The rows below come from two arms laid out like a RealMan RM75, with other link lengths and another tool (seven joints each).
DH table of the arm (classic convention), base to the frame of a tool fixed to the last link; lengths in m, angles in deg. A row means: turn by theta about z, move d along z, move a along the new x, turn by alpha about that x. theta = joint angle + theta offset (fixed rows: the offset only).
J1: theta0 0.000  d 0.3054  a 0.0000  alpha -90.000
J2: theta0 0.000  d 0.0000  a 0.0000  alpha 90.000
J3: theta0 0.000  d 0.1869  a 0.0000  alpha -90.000
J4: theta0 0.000  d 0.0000  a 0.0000  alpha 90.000
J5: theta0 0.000  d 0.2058  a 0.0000  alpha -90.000
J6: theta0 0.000  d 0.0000  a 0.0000  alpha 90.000
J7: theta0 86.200  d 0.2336  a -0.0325  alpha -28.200
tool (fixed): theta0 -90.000  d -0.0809  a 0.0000  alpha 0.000
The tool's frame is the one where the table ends.
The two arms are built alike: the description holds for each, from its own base.
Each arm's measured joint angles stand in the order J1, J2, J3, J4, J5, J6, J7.
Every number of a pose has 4 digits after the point.
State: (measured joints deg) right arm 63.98 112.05 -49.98 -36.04 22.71 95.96 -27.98; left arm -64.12 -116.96 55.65 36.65 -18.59 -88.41 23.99
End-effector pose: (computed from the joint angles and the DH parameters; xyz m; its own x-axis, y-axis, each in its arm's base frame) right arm 0.1790 0.3367 0.1143 0.5899 -0.7766 -0.2212 -0.7988 -0.5213 -0.3002; left arm -0.1494 0.4038 0.0721 0.1009 0.7991 -0.5927 0.7910 -0.4258 -0.4394
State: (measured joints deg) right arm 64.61 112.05 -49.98 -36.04 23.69 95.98 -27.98; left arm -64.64 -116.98 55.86 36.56 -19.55 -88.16 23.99
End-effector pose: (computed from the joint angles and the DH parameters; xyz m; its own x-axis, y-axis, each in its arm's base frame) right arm 0.1730 0.3386 0.1125 0.5951 -0.7698 -0.2308 -0.7977 -0.5308 -0.2862; left arm -0.1437 0.4052 0.0702 0.1177 0.7978 -0.5913 0.7926 -0.4342 -0.4281
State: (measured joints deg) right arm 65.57 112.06 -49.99 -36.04 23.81 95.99 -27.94; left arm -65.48 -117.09 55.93 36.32 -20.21 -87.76 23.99
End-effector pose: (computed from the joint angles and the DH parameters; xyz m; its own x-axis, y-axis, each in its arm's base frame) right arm 0.1670 0.3413 0.1123 0.6070 -0.7601 -0.2318 -0.7895 -0.5438 -0.2845; left arm -0.1366 0.4071 0.0678 0.1361 0.7961 -0.5896 0.7911 -0.4456 -0.4191
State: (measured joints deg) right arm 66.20 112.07 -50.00 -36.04 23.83 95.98 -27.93; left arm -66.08 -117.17 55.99 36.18 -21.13 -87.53 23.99
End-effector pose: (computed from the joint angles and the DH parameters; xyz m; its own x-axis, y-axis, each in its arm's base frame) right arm 0.1632 0.3431 0.1121 0.6153 -0.7534 -0.2320 -0.7836 -0.5524 -0.2843; left arm -0.1304 0.4081 0.0655 0.1532 0.7940 -0.5883 0.7932 -0.4539 -0.4060
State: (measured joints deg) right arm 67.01 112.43 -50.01 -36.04 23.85 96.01 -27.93; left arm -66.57 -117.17 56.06 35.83 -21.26 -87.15 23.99
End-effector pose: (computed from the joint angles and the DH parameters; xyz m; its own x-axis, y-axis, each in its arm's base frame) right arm 0.1578 0.3442 0.1097 0.6252 -0.7462 -0.2289 -0.7765 -0.5651 -0.2787; left arm -0.1276 0.4093 0.0645 0.1599 0.7935 -0.5872 0.7904 -0.4593 -0.4055
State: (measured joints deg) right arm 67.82 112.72 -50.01 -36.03 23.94 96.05 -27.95; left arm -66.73 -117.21 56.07 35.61 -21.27 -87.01 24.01
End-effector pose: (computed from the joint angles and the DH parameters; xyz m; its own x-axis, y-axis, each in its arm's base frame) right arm 0.1524 0.3453 0.1077 0.6349 -0.7385 -0.2269 -0.7694 -0.5776 -0.2727; left arm -0.1271 0.4093 0.0637 0.1611 0.7926 -0.5881 0.7897 -0.4609 -0.4048
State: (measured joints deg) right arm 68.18 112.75 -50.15 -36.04 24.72 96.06 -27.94; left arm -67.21 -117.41 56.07 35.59 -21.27 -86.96 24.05
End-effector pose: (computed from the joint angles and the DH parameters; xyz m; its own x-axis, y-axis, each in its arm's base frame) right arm 0.1484 0.3460 0.1061 0.6378 -0.7343 -0.2325 -0.7681 -0.5841 -0.2624; left arm -0.1233 0.4097 0.0621 0.1691 0.7893 -0.5903 0.7861 -0.4693 -0.4023
